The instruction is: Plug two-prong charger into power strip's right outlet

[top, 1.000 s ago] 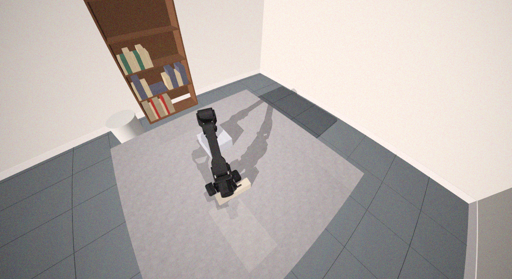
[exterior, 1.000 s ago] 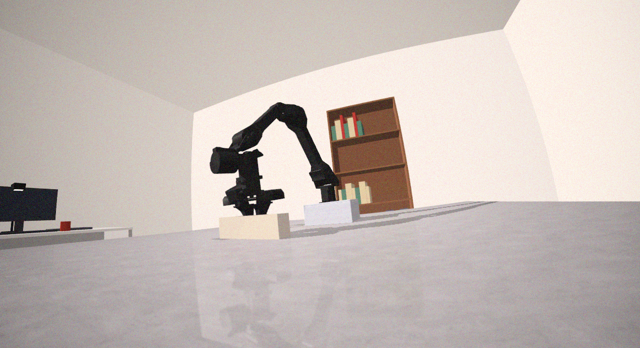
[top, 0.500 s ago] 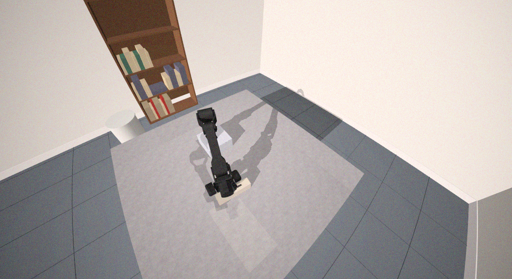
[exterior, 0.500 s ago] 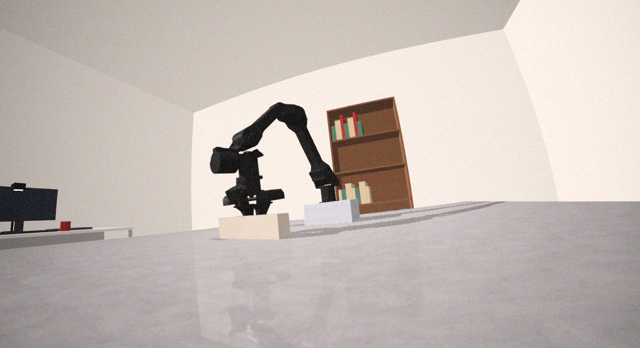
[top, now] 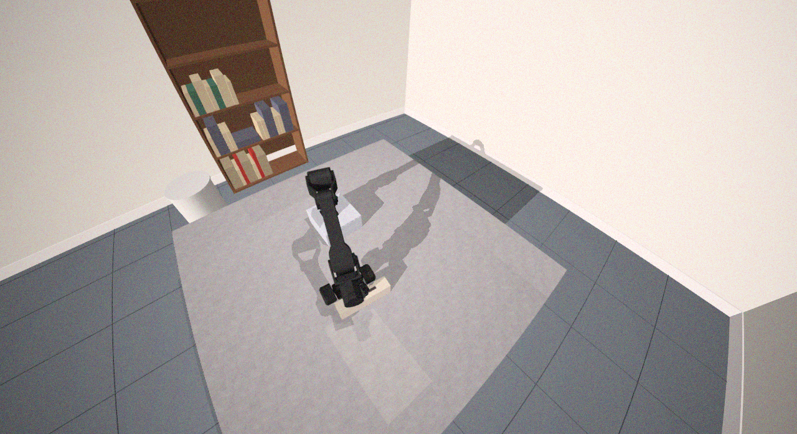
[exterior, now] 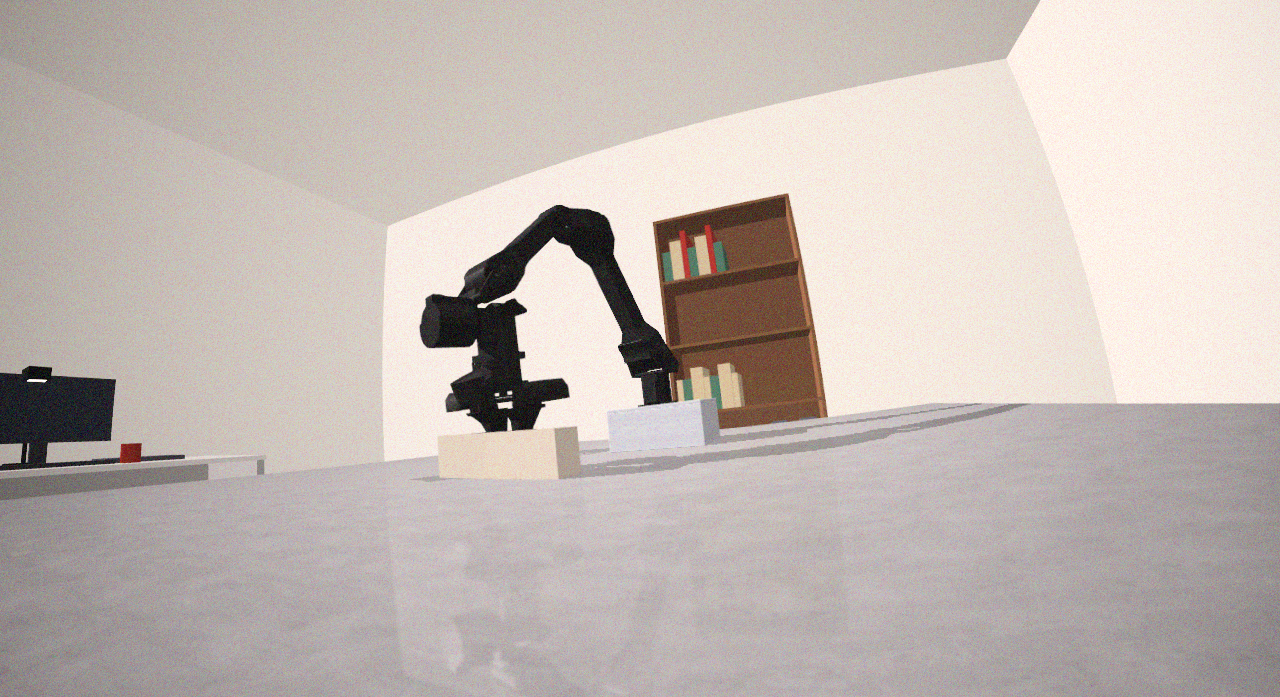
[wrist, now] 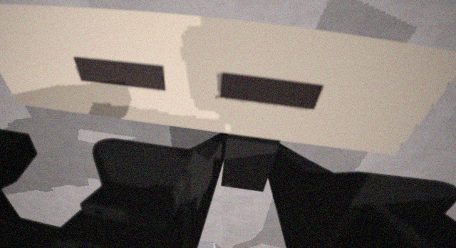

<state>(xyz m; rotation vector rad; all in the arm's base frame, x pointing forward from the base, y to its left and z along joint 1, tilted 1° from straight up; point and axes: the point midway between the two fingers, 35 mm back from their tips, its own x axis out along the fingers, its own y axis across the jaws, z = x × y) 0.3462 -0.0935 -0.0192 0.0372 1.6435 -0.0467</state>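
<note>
My gripper tip is 20 mm short of the two-prong charger and 10 mm below it.
</note>
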